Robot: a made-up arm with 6 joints.
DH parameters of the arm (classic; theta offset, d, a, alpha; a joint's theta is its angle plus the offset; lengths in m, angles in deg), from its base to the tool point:
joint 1: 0 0.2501 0 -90
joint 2: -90 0 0.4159 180
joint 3: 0 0 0 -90
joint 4: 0 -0.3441 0 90
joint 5: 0 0.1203 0 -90
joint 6: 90 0 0 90
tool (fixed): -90 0 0 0
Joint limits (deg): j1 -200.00..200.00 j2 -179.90..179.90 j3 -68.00..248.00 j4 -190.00..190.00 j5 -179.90..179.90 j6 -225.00..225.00
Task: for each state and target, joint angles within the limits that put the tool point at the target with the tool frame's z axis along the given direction. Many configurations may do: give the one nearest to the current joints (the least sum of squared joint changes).
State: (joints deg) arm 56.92 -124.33 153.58 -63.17 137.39 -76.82
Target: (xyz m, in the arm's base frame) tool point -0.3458 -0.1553 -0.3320 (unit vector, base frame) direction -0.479 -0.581 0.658
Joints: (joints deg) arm 8.81 -123.96 153.55 -33.32 99.30 -42.65
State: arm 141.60 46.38 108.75 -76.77 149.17 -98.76
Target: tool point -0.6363 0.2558 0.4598 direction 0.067 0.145 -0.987
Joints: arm 161.76 51.57 61.86 -68.65 136.48 -73.62
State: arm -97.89 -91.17 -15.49 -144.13 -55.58 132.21
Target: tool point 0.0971 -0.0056 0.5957 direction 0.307 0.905 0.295
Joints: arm -117.30 -60.79 -23.73 -137.61 -49.13 139.64
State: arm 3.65 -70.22 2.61 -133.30 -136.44 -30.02
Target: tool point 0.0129 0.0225 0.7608 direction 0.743 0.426 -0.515
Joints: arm 12.01 -42.86 10.61 -99.24 -145.57 -82.74
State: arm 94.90 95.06 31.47 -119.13 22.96 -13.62
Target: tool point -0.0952 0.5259 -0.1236 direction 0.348 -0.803 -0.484
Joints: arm 91.68 95.08 38.48 -131.52 2.85 -29.51
